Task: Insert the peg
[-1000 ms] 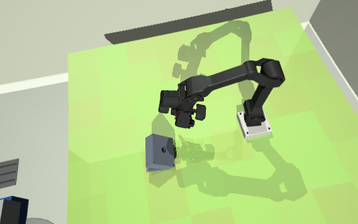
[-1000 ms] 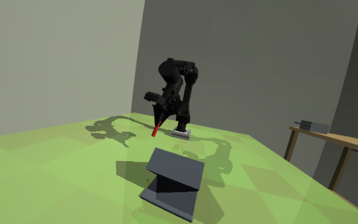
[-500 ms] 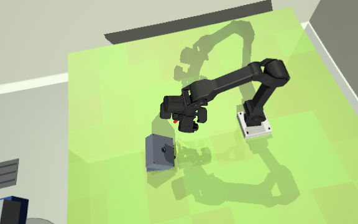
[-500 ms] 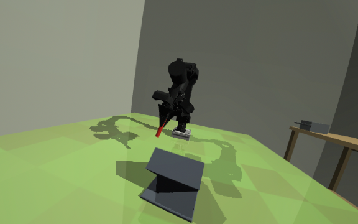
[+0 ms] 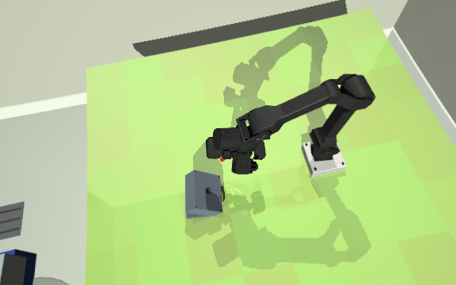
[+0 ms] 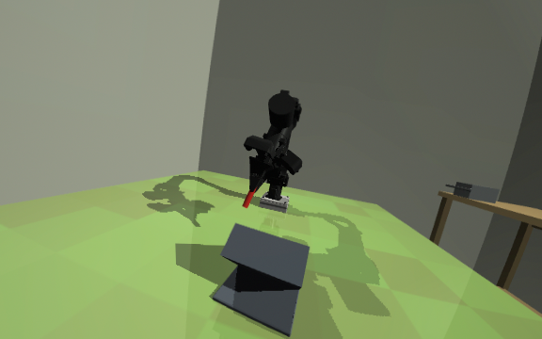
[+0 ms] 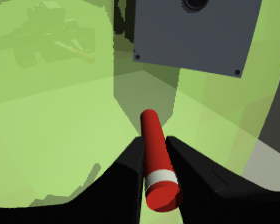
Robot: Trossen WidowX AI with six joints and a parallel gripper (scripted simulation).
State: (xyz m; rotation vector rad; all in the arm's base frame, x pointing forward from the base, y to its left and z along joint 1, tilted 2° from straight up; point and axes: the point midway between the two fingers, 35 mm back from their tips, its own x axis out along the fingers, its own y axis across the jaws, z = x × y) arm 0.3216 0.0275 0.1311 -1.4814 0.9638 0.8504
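Now: the grey sloped panel 9 cm to the left of my gripper tip, 9 cm below it and 9 cm ahead of it. From my gripper tip the other things lie so: red round peg: 1 cm behind, 1 cm above.
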